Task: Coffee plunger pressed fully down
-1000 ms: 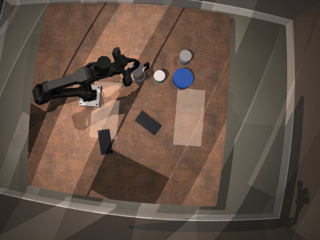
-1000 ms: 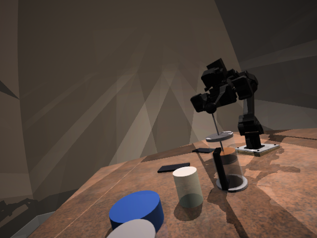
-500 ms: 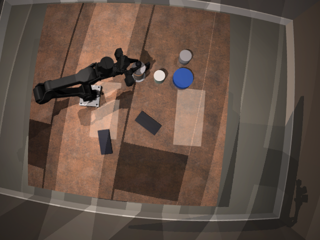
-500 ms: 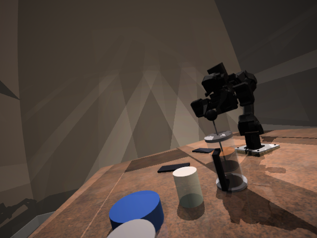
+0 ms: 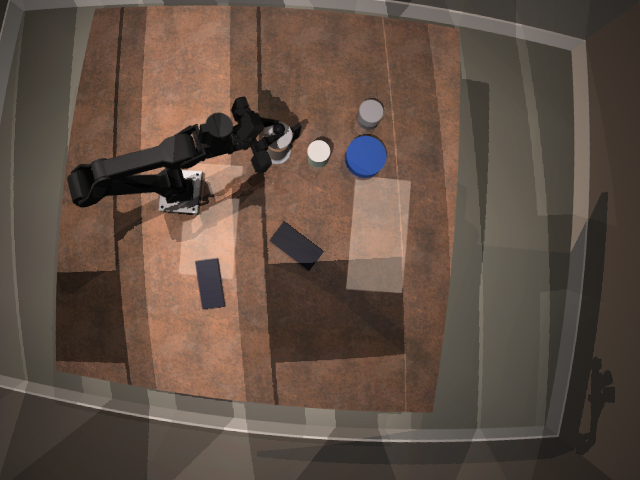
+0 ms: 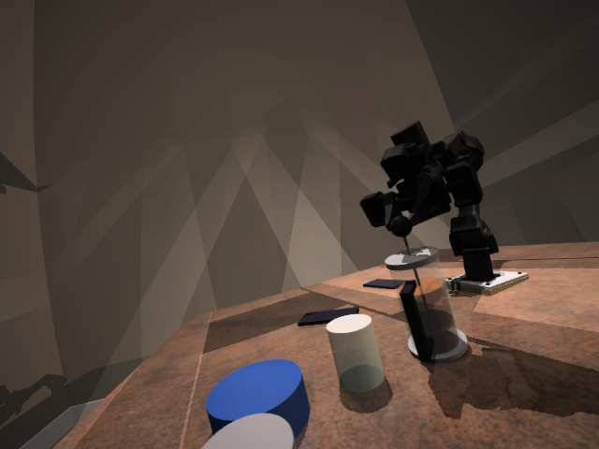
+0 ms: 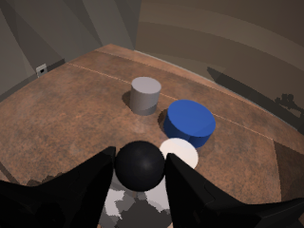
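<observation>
Right now the coffee press is 100 mm below my gripper tip. Round my gripper tip: cream cylinder (160 mm below, 90 mm ahead, 40 mm to the right).
</observation>
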